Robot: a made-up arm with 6 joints.
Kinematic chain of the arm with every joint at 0, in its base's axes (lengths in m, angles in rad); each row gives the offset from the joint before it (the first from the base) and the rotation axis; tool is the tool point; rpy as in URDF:
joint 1: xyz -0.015 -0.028 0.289 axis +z
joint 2: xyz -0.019 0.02 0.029 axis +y
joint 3: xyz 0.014 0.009 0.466 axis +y
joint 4: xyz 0 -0.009 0.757 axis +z
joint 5: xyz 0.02 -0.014 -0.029 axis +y
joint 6: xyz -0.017 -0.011 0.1 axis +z
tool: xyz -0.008 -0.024 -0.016 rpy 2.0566 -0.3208 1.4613
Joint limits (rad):
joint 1: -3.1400..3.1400
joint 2: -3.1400..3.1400
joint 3: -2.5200..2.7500
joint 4: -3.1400..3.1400
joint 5: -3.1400..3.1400
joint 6: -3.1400..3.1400
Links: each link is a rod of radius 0.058 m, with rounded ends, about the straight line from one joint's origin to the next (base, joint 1, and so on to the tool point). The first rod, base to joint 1, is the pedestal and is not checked.
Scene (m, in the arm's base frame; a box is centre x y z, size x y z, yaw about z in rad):
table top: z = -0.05
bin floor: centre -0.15 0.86 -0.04 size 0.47 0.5 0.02 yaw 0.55
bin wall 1: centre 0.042 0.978 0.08 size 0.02 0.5 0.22 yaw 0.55
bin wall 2: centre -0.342 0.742 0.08 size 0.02 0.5 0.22 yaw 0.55
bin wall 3: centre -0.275 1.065 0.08 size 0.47 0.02 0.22 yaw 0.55
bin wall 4: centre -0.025 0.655 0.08 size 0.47 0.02 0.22 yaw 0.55
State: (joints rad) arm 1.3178 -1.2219 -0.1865 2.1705 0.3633 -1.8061
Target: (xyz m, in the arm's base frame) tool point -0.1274 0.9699 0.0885
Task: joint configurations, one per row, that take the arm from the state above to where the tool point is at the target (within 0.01 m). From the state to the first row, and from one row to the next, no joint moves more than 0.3 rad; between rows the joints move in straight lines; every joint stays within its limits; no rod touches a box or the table.
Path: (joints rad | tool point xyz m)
1: 1.3593 -0.9555 0.0014 2.1676 0.3561 -1.7999 | -0.2740 -1.0557 1.0747
2: 1.4007 -0.6890 0.1892 2.1647 0.3489 -1.7937 | -0.1690 -0.7067 1.4078
3: 1.4422 -0.4226 0.3771 2.1618 0.3418 -1.7874 | -0.0807 -0.2526 1.5682
4: 1.4836 -0.1561 0.5650 2.1590 0.3346 -1.7812 | -0.0288 0.2263 1.5314
5: 1.5251 0.1103 0.7528 2.1561 0.3274 -1.7750 | -0.0195 0.6452 1.3092
6: 1.5665 0.3768 0.9407 2.1532 0.3202 -1.7688 | -0.0456 0.9327 0.9466
7: 1.6080 0.6432 1.1285 2.1503 0.3131 -1.7625 | -0.0891 1.0440 0.5132
8: 1.6495 0.9096 1.3164 2.1474 0.3059 -1.7563 | -0.1274 0.9699 0.0885

